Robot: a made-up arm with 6 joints. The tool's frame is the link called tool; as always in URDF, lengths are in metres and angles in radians. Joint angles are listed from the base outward. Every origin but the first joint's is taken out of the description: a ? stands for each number. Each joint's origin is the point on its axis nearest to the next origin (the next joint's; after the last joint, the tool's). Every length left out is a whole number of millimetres.
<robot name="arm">
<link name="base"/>
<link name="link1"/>
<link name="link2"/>
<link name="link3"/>
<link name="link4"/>
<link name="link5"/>
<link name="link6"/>
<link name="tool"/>
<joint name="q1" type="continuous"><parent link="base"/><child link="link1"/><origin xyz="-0.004 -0.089 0.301" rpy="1.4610 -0.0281 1.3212"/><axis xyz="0 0 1"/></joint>
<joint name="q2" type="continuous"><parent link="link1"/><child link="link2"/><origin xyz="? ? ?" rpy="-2.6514 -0.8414 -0.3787"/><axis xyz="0 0 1"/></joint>
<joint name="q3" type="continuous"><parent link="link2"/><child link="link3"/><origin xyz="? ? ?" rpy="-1.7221 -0.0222 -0.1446"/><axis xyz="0 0 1"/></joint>
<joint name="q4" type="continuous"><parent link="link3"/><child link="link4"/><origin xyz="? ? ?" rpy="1.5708 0.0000 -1.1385"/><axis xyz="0 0 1"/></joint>
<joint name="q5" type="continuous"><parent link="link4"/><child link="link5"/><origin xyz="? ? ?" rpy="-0.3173 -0.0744 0.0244"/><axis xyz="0 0 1"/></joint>
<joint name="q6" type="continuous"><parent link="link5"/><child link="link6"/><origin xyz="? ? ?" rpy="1.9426 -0.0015 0.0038"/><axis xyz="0 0 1"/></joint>
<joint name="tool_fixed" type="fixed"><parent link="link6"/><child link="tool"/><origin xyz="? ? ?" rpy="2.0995 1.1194 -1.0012"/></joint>
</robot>
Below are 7 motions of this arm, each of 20 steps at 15 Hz.
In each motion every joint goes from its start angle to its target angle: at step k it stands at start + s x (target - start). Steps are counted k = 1, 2, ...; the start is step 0. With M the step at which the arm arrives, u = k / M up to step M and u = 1 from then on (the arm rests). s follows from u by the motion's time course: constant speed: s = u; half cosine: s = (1 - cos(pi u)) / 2; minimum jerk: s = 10 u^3 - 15 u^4 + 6 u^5.
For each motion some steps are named. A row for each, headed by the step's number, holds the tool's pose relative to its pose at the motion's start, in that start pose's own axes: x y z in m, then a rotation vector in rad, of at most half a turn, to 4 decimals.
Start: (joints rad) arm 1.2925 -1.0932 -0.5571 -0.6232 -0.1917 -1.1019
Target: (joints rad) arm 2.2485 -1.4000 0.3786 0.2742 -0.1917 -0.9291
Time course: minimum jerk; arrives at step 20
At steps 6, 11, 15, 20:
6: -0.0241 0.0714 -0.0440 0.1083 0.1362 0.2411
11: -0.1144 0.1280 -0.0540 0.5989 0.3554 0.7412
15: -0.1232 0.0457 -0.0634 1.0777 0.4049 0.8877
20: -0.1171 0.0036 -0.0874 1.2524 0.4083 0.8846

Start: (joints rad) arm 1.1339 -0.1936 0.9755 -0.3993 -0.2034 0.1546
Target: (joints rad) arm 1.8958 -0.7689 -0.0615 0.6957 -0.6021 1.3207
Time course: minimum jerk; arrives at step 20
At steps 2, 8, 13, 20:
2: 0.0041 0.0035 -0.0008 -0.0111 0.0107 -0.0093
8: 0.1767 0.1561 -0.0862 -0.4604 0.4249 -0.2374
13: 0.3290 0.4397 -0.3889 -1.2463 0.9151 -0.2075
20: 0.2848 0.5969 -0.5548 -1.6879 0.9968 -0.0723

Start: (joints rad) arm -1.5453 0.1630 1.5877 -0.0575 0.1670 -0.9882
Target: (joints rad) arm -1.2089 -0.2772 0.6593 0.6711 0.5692 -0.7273
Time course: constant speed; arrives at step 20
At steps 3, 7, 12, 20:
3: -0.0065 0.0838 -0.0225 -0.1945 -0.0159 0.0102
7: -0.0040 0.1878 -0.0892 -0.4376 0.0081 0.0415
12: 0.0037 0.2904 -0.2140 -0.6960 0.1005 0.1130
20: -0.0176 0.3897 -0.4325 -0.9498 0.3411 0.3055

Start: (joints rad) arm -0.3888 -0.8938 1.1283 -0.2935 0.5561 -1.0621
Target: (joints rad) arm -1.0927 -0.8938 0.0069 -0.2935 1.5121 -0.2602
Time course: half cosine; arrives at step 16
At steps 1, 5, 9, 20:
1: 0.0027 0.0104 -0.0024 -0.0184 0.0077 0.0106
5: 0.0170 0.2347 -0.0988 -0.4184 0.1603 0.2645
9: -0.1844 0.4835 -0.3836 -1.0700 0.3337 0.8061
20: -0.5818 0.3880 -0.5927 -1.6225 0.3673 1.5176

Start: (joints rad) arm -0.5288 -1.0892 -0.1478 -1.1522 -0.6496 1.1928
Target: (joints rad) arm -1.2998 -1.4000 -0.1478 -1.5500 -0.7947 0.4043
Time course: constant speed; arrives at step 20
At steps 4, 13, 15, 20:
4: 0.0470 -0.0853 -0.0644 0.1821 0.0401 0.0490
13: 0.1383 -0.2476 -0.2855 0.6427 0.1321 0.1332
15: 0.1537 -0.2737 -0.3478 0.7542 0.1521 0.1464
20: 0.1815 -0.3156 -0.5194 1.0460 0.2001 0.1700

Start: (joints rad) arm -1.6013 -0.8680 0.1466 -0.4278 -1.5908 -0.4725
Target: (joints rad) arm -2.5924 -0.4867 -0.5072 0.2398 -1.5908 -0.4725
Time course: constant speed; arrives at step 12
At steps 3, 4, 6, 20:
3: -0.2506 -0.1805 0.1232 0.2386 -0.4396 -0.1825
4: -0.3449 -0.2331 0.1316 0.3167 -0.5835 -0.2458
6: -0.5341 -0.3190 0.1010 0.4724 -0.8654 -0.3769
20: -0.9497 -0.3803 -0.2582 0.9620 -1.6308 -0.8101

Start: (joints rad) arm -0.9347 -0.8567 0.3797 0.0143 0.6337 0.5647
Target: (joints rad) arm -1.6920 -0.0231 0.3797 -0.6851 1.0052 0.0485
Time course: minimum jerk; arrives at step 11
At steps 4, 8, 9, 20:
4: -0.1156 0.0214 0.0254 -0.0411 -0.1976 -0.1385
8: -0.4373 0.1018 -0.0551 -0.0657 -0.8175 -0.3917
9: -0.4799 0.1141 -0.0860 -0.0625 -0.9179 -0.4124
20: -0.5019 0.1205 -0.1047 -0.0603 -0.9729 -0.4217

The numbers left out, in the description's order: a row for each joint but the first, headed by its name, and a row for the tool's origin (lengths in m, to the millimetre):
q2: 0.233 0.203 0.000
q3: -0.013 0.065 0.000
q4: 0.002 0.061 0.000
q5: -0.032 -0.048 0.000
q6: -0.257 0.437 0.000
tool: -0.253 0.065 0.000

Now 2 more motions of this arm.
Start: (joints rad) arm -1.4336 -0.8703 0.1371 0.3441 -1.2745 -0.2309
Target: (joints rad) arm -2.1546 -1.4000 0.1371 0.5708 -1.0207 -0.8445
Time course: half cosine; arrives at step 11
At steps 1, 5, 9, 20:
1: -0.0069 0.0001 0.0057 0.0007 -0.0202 0.0007
5: -0.1448 0.0159 0.0839 -0.0102 -0.4025 0.0605
9: -0.2777 0.0503 0.1067 -0.0828 -0.7666 0.2328
20: -0.2942 0.0559 0.1059 -0.0996 -0.8126 0.2686

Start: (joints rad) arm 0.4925 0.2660 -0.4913 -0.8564 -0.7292 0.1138
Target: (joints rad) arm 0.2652 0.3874 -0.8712 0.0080 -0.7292 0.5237
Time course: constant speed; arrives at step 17
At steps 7, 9, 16, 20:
7: -0.2055 -0.0412 0.0667 -0.0387 -0.2437 -0.3318
9: -0.2614 -0.0419 0.0738 -0.0480 -0.2964 -0.4382
16: -0.4275 -0.0061 0.0746 -0.0726 -0.4183 -0.8389
20: -0.4464 0.0032 0.0730 -0.0751 -0.4276 -0.8988

